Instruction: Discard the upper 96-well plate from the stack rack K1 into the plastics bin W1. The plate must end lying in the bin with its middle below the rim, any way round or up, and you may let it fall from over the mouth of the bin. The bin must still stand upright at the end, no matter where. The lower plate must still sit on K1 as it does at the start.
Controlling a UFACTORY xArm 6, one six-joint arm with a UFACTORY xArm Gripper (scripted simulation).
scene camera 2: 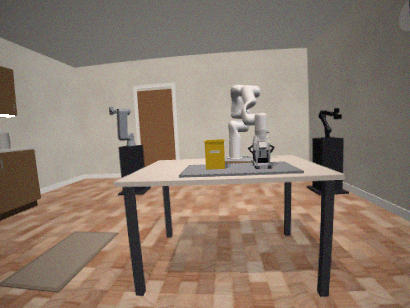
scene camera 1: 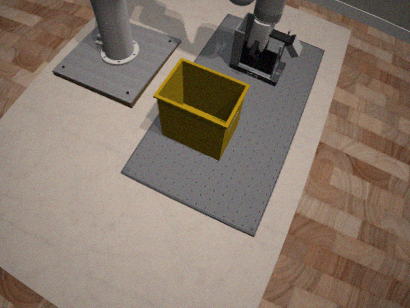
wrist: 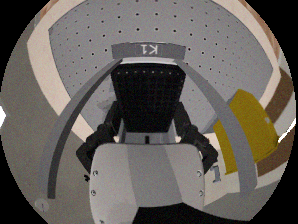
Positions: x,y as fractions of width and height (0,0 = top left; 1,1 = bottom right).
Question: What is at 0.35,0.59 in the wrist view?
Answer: My gripper.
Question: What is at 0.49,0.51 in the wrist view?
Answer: A black 96-well plate.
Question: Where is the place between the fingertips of my gripper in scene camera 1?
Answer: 0.63,0.18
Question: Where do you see a yellow plastics bin W1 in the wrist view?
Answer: At 0.88,0.61
